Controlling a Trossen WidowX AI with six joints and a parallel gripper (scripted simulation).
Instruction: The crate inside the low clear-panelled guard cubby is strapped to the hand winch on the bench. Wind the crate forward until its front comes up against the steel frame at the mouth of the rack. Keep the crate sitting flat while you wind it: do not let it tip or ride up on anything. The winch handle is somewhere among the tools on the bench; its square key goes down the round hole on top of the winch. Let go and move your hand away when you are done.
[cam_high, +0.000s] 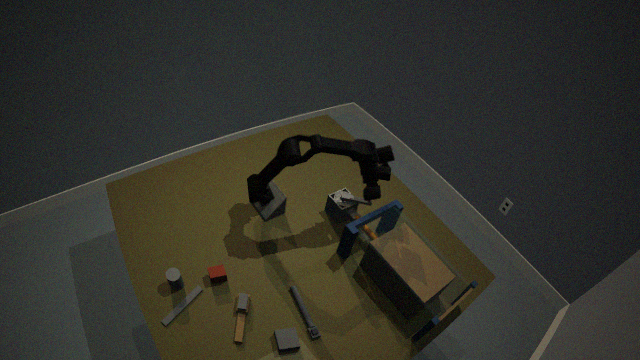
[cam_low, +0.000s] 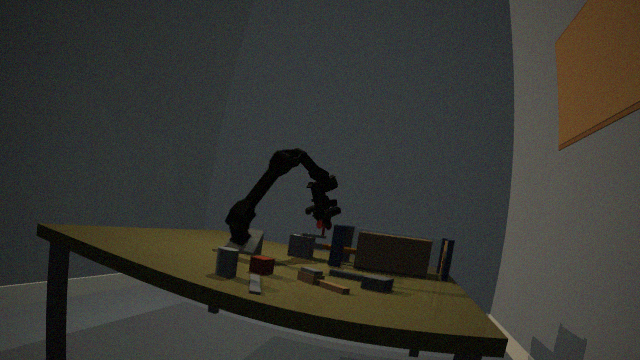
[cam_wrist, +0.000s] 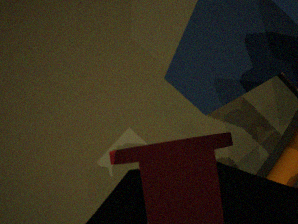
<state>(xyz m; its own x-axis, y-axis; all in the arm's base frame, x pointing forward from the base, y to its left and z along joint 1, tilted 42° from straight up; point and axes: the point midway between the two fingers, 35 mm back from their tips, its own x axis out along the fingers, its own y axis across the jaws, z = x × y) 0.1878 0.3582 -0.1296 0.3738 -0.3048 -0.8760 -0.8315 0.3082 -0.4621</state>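
My gripper tip is now 3 cm past the grey crank handle, 4 cm to the left of it and 3 cm above it. Round my gripper tip: grey block: 36 cm ahead, 54 cm to the right, 12 cm below; grey winch: 8 cm behind, 11 cm to the right, 10 cm below; red grip: 1 cm behind, 1 cm to the right.
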